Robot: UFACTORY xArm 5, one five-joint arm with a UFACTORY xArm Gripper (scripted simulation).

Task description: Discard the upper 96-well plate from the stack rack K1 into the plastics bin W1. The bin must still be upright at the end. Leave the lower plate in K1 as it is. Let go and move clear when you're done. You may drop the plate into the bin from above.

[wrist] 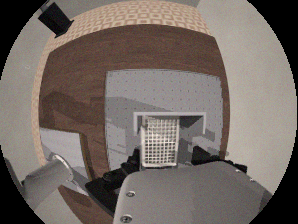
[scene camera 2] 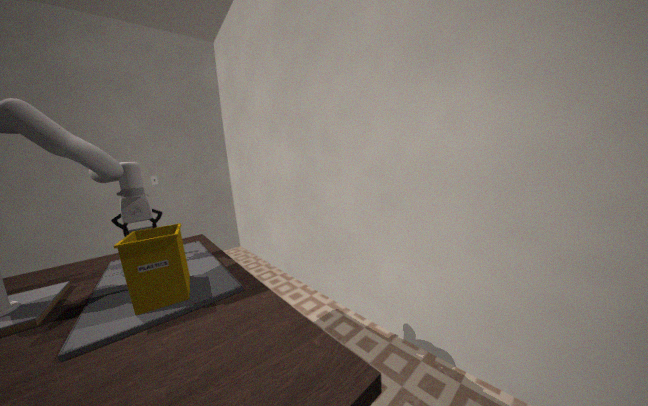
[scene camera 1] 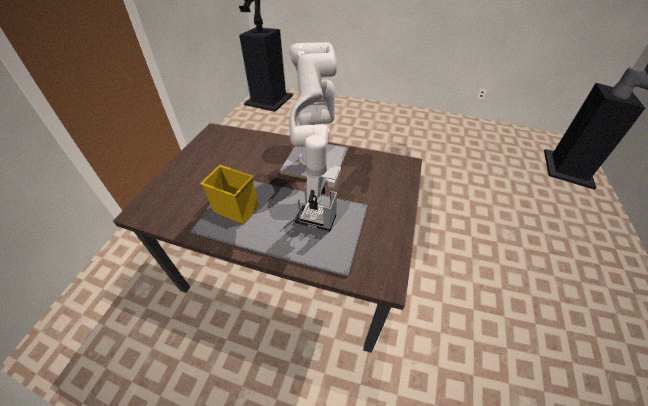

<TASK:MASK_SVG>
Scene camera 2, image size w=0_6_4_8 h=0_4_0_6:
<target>gripper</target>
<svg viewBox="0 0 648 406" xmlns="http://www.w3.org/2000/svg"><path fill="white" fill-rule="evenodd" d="M148 196L137 195L120 199L121 214L111 221L117 227L123 229L124 237L129 234L126 227L128 223L150 220L153 222L153 228L157 227L156 223L160 219L162 212L151 208Z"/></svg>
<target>yellow plastics bin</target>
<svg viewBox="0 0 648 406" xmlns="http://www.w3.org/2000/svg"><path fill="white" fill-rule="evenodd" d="M181 223L133 231L114 245L114 248L118 248L135 316L190 299L190 279L185 265L187 265L187 268L188 265L180 231Z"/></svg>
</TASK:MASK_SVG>
